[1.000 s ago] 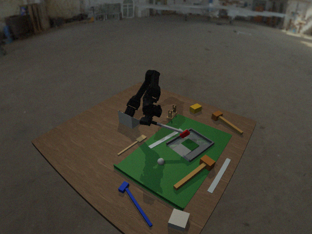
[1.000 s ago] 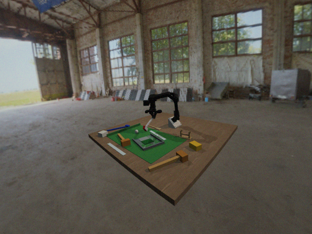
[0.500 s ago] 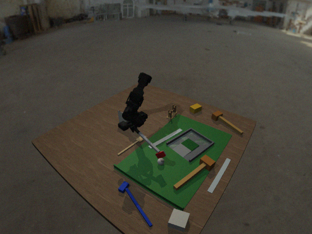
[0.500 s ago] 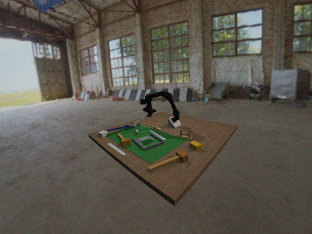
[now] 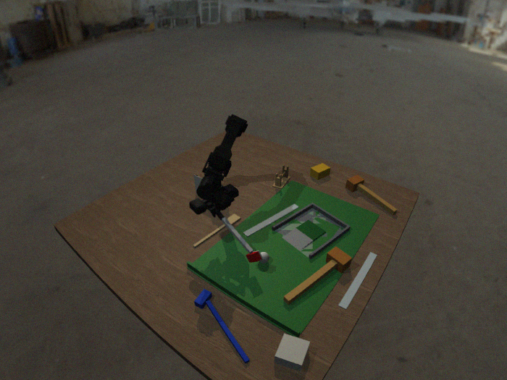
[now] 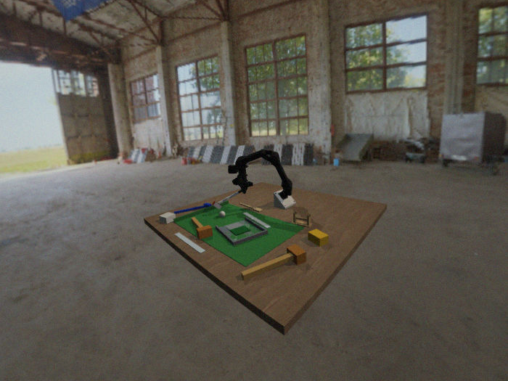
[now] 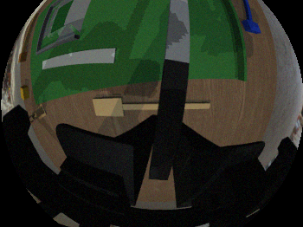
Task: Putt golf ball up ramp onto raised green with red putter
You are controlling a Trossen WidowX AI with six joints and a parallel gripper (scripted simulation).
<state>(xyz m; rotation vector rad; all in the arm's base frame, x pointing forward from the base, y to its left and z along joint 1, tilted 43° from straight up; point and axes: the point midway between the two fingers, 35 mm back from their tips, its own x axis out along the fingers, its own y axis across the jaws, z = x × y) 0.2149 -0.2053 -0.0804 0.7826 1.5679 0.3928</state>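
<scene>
Right now the tan paddle is 11 cm below my gripper tip, 5 cm to the left of it and 3 cm behind it. Also, from my gripper tip: green mat 26 cm ahead, 16 cm to the left, 12 cm below; then red putter 12 cm ahead, 3 cm to the right, 1 cm below; then white golf ball 22 cm ahead, 9 cm below.
</scene>
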